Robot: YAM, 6 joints.
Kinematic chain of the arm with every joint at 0, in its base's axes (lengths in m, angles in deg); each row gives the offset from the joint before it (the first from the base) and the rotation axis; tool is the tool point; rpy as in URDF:
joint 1: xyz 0 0 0.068 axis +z
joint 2: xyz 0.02 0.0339 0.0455 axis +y
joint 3: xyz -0.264 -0.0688 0 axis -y
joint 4: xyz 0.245 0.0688 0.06 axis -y
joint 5: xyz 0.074 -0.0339 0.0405 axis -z
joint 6: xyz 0.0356 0 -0.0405 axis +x
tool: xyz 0 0 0 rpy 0 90 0
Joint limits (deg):
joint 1: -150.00..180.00
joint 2: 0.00..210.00
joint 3: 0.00..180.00
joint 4: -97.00..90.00
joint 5: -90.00..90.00
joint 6: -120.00..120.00
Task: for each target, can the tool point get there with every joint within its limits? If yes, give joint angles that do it. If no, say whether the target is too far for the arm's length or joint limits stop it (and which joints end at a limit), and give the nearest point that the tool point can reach.
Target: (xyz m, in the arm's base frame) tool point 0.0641 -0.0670 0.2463
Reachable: yes | joints -26.45 32.98 34.74 -61.53 61.95 34.41
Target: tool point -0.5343 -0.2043 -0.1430
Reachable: no: joint limits stop it (at a limit: joint 1) | nearest point -0.5011 -0.2486 -0.1399 | short by 0.055 m
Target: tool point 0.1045 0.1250 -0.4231
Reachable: no: joint limits stop it (at a limit: joint 2) | nearest point 0.1114 0.1332 -0.3725 | short by 0.052 m
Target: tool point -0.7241 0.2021 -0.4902
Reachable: no: too far | nearest point -0.4937 0.1378 -0.2660 | short by 0.328 m
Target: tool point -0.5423 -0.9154 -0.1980
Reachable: no: too far | nearest point -0.3159 -0.5332 -0.0654 | short by 0.464 m
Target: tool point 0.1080 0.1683 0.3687
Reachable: yes | joints 58.80 52.92 58.83 -27.58 8.37 1.59
